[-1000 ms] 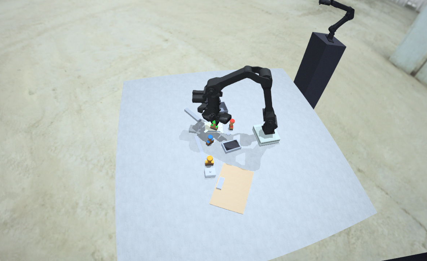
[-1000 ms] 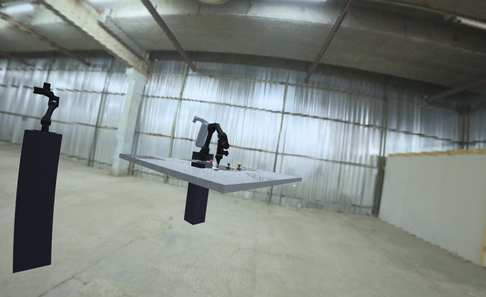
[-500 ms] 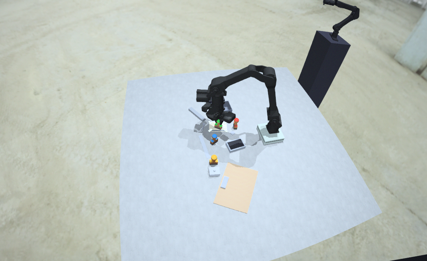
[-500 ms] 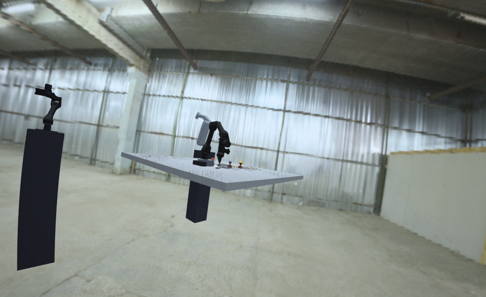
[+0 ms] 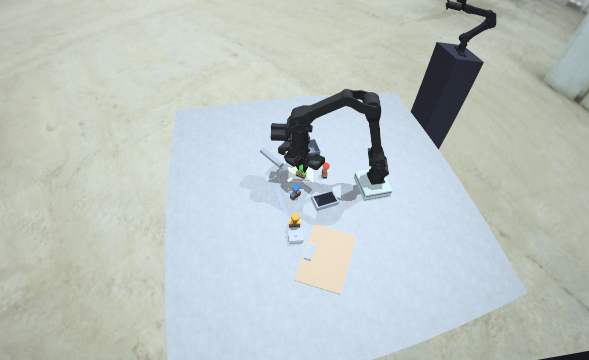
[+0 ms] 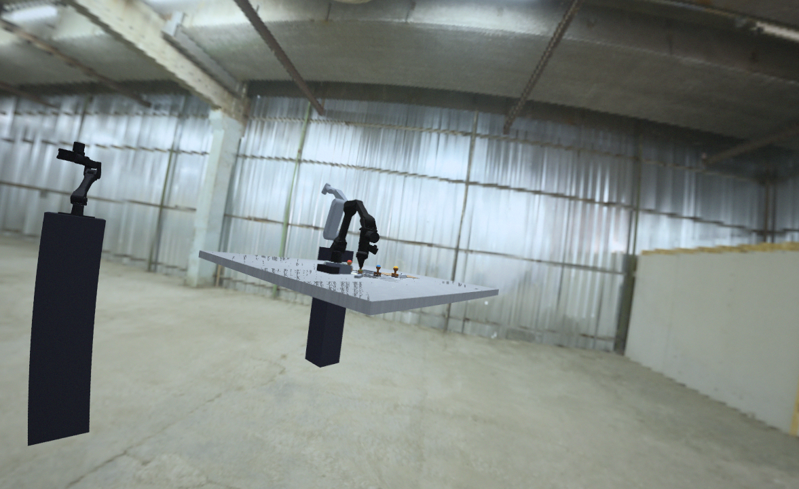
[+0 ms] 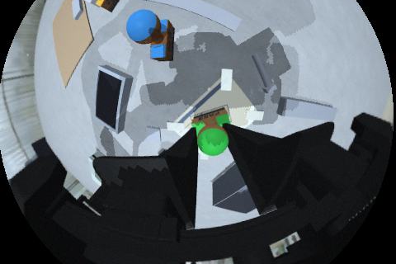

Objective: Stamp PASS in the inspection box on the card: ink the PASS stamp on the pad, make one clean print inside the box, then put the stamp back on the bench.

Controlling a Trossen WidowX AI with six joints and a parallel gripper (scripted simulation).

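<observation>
The paper card lies 1 cm to the right of my gripper tip and 4 cm below it. Round my gripper tip: blue-knobbed stamp: 4 cm ahead, 9 cm to the left, 2 cm below; red-knobbed stamp: 10 cm behind, 1 cm below; green-knobbed stamp: 1 cm below.
</observation>
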